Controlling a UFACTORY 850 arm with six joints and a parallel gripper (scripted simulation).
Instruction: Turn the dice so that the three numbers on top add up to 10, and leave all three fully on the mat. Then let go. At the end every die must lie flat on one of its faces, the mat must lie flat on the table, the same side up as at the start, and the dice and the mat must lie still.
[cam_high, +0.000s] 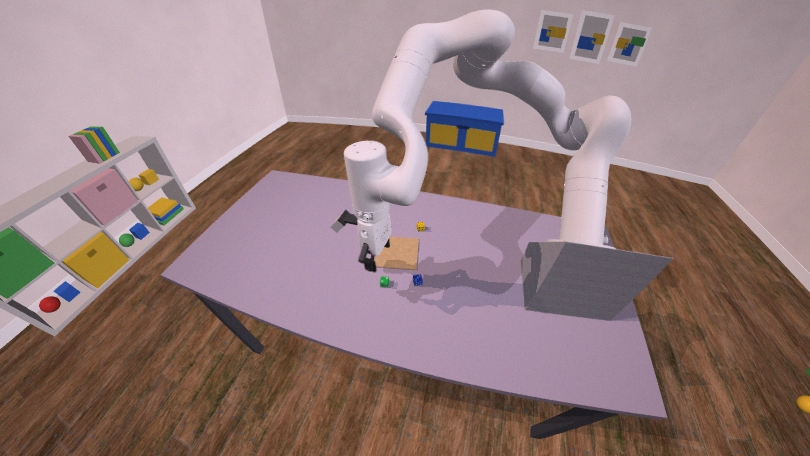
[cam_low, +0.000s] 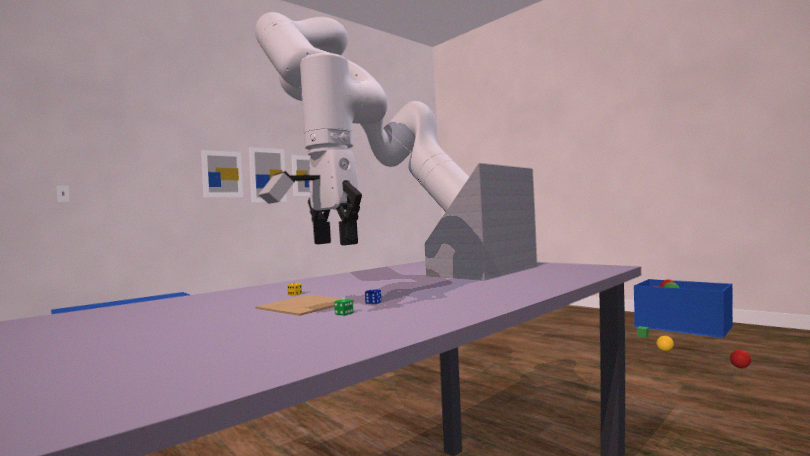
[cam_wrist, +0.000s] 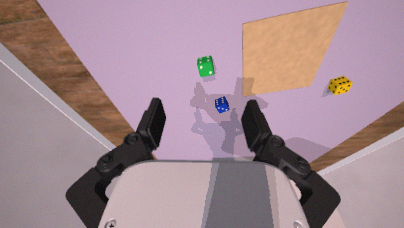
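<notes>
The green die is 12 cm below my hand and 1 cm behind it. The rest, counted from my hand: blue die 12 cm below, 11 cm behind, 3 cm to the right; tan mat 14 cm to the right, 13 cm below, 1 cm behind; yellow die 27 cm to the right, 12 cm below, 7 cm behind.
</notes>
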